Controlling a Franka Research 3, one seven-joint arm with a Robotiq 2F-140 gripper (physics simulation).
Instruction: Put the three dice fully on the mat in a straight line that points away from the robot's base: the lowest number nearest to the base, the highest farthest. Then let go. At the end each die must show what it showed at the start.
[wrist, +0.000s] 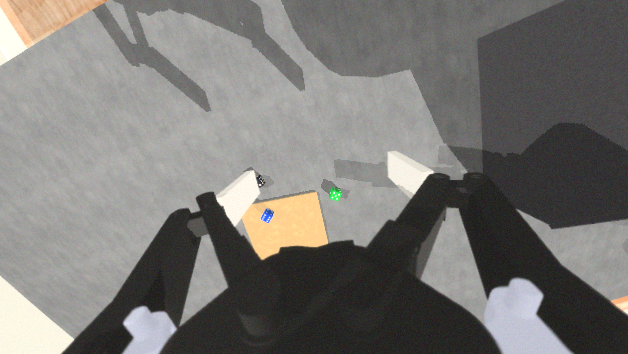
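Observation:
My gripper (320, 173) is wide open with nothing between its fingers, high above the table. The orange-tan mat (295, 225) shows below, its lower part hidden by the gripper body. A blue die (267, 215) with white pips lies on the mat, near its upper left part. A green die (335, 194) with white pips lies on the grey table, just right of the mat's upper right corner. A black die (261, 181) lies on the table just above the mat's upper edge in the view, partly covered by the left finger. The top numbers are too small to read surely.
The grey table (125, 165) carries shadows of the arm, at the top and right. A large dark grey area (540, 85) spans the right side. A wooden surface (55, 17) shows beyond the table edge at the top left.

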